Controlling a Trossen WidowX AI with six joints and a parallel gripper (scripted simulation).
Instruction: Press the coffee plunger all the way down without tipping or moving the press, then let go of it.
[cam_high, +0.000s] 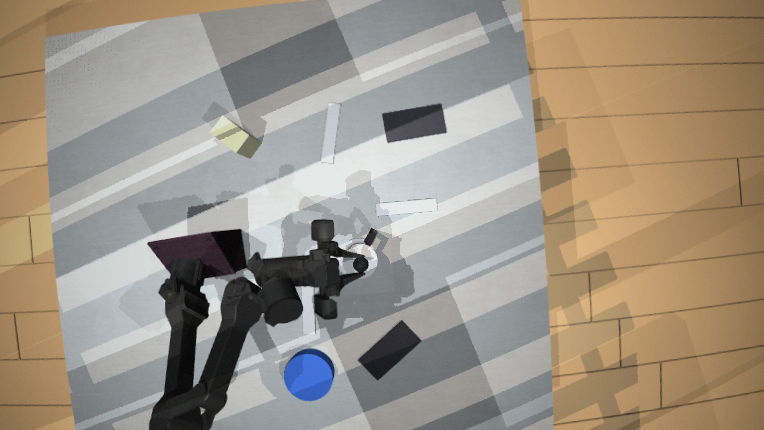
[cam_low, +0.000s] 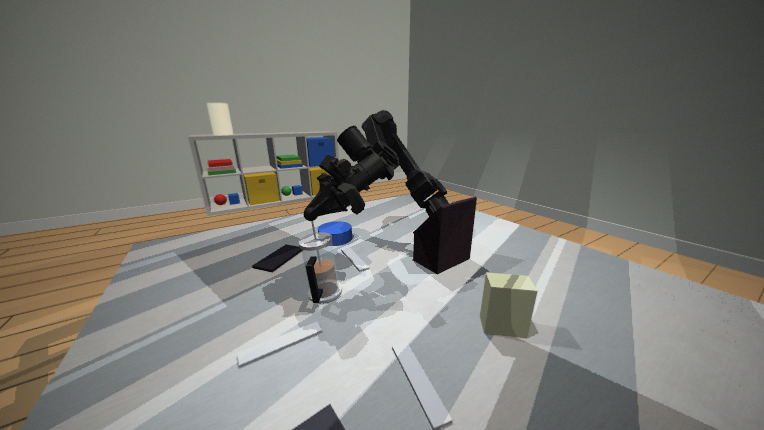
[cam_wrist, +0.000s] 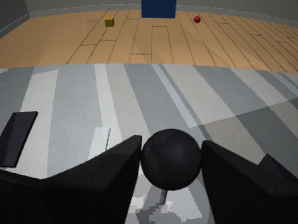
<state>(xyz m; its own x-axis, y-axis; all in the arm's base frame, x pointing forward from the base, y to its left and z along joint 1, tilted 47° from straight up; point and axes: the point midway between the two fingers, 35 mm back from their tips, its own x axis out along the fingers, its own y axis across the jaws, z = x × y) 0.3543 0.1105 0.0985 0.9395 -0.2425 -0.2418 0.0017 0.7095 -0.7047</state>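
Now: gripper tip 110 mm above the coffee press, 20 mm to the right of it and 10 mm past it. Also, from my gripper tip: blue disc 290 mm to the right, 190 mm below, 150 mm behind.
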